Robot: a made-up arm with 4 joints.
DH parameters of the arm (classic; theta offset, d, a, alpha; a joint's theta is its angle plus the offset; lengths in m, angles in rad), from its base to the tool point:
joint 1: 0 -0.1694 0.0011 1.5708
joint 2: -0.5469 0 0.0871 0
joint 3: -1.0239 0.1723 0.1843 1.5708
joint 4: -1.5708 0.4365 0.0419 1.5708
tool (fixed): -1.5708 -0.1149 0 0
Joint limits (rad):
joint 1: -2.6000..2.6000
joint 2: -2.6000..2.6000
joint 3: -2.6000..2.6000
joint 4: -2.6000..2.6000
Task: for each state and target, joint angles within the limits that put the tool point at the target. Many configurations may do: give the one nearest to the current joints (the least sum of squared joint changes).
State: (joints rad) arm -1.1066 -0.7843 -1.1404 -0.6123
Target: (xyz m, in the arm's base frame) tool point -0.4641 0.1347 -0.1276
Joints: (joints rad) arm -0.5400 -0.4634 -0.3537 -0.0647
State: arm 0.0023 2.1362 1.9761 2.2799
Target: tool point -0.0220 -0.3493 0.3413
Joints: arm -0.6517 2.0446 1.9111 2.1620
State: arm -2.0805 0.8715 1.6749 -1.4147
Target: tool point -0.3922 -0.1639 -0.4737
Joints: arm -2.6000 0.6341 1.4606 -1.6629
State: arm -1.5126 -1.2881 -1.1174 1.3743
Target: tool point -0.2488 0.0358 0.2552
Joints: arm -1.2269 -0.8791 -1.0360 0.7696
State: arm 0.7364 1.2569 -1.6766 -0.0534
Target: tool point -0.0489 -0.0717 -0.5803
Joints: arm 0.0921 1.8482 -0.9506 -0.6891
